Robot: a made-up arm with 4 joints.
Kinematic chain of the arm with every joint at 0, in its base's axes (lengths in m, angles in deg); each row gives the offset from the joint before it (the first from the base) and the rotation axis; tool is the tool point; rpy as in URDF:
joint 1: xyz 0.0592 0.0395 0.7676 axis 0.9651 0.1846 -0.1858
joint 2: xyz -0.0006 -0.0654 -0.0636 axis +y
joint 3: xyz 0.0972 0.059 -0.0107 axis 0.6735 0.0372 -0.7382
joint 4: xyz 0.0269 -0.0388 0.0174 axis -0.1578 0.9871 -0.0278
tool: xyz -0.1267 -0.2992 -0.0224 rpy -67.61 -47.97 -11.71
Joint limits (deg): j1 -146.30..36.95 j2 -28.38..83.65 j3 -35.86..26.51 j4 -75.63..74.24
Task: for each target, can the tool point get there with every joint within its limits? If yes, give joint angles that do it. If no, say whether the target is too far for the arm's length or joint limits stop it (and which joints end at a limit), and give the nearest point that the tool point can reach.
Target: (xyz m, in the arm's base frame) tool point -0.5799 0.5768 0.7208
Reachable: no: too far | nearest point -0.0769 0.3557 0.7487 | short by 0.550 m
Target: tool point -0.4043 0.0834 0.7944
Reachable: no: joint limits stop it (at a limit: joint 1, joint 2, joint 3) | nearest point -0.1616 0.1511 0.9754 | short by 0.310 m
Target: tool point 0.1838 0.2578 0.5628
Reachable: no: joint limits stop it (at a limit: joint 1, joint 3, joint 4) | nearest point 0.1395 0.3835 0.6811 | short by 0.178 m
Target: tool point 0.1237 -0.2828 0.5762
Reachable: yes | joints 10.11 -13.83 -4.83 -33.04
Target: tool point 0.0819 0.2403 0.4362
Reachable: no: joint limits stop it (at a limit: joint 1, joint 3) | nearest point 0.0397 0.0074 0.3646 | short by 0.247 m
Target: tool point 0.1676 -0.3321 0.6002
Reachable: yes | joints -9.21 33.93 -15.82 -56.26
